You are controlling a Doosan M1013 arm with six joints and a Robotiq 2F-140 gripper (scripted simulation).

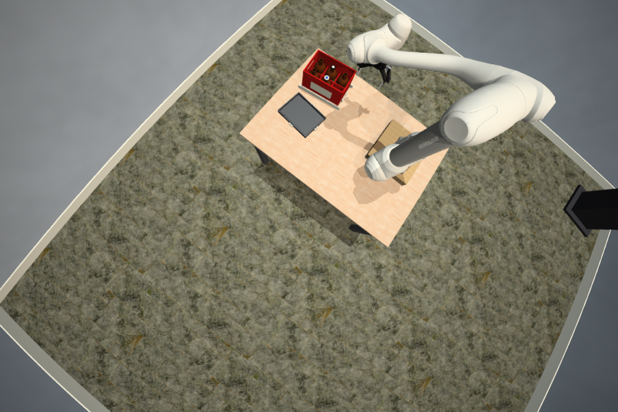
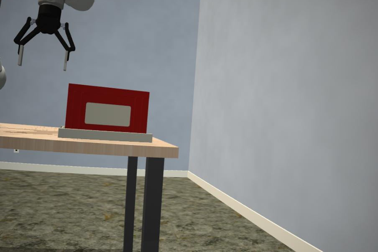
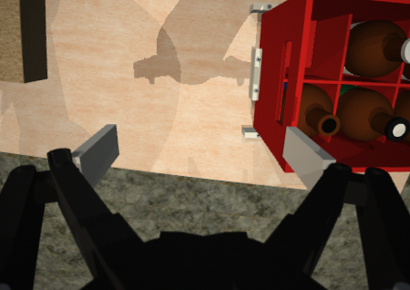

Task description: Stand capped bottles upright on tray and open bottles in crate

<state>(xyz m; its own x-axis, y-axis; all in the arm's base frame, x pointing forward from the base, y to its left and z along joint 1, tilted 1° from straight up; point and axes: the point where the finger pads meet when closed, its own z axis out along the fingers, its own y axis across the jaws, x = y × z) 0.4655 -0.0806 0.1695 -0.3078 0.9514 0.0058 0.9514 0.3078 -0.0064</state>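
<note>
Right now my hand is 21 cm short of the red crate, 11 cm to the right of it and 15 cm above it. From my hand the other things lie so: dark grey tray (15 cm ahead, 37 cm to the left, 22 cm below).
</note>
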